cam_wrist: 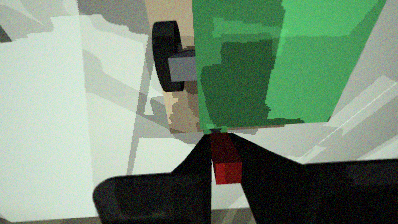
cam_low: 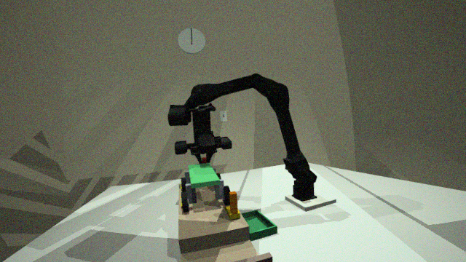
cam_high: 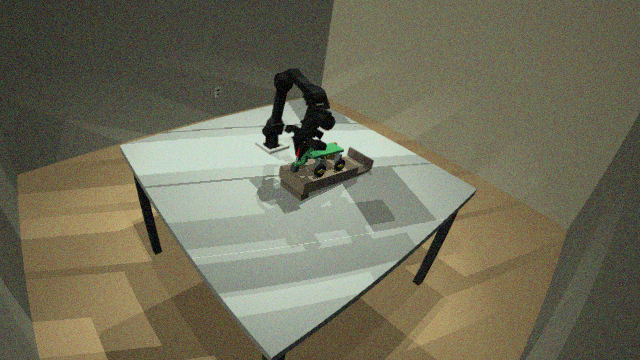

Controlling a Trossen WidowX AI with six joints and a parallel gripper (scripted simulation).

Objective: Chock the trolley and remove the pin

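Right now the green tray is 20 cm to the left of my gripper tip, 15 cm below it and 10 cm behind it. From my gripper tip the other things lie so: ramp (12 cm to the left, 10 cm below, 2 cm ahead); red-headed stop pin (right at my gripper tip); trolley (11 cm to the left, 3 cm below, 2 cm ahead).
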